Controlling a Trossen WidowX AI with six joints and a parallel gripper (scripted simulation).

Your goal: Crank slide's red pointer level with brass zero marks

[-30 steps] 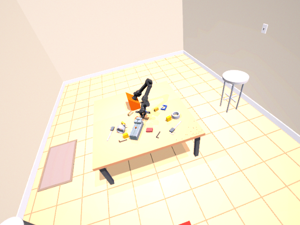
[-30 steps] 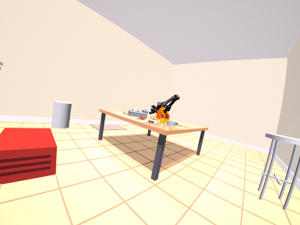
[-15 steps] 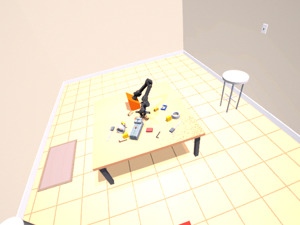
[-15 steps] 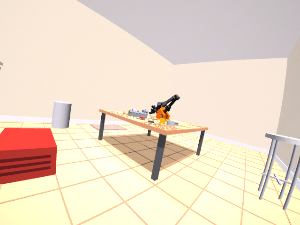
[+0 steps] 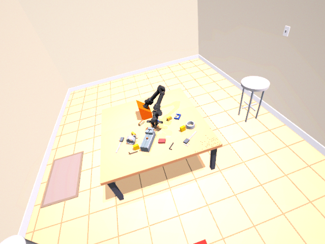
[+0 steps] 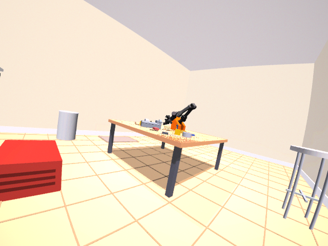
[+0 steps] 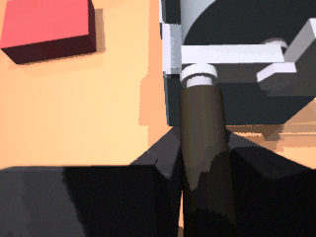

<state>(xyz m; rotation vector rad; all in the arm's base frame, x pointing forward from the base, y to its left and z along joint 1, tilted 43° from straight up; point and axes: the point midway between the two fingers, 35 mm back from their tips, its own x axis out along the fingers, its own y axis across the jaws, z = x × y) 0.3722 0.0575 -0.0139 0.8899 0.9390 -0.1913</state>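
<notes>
Now: the dark crank handle 3 cm above my gripper tip, 1 cm to the left of it and 1 cm behind it. Also, from my gripper tip: red pointer: 13 cm ahead, 11 cm to the right, 2 cm above; red block: 17 cm ahead, 5 cm below, 4 cm to the left.
</notes>
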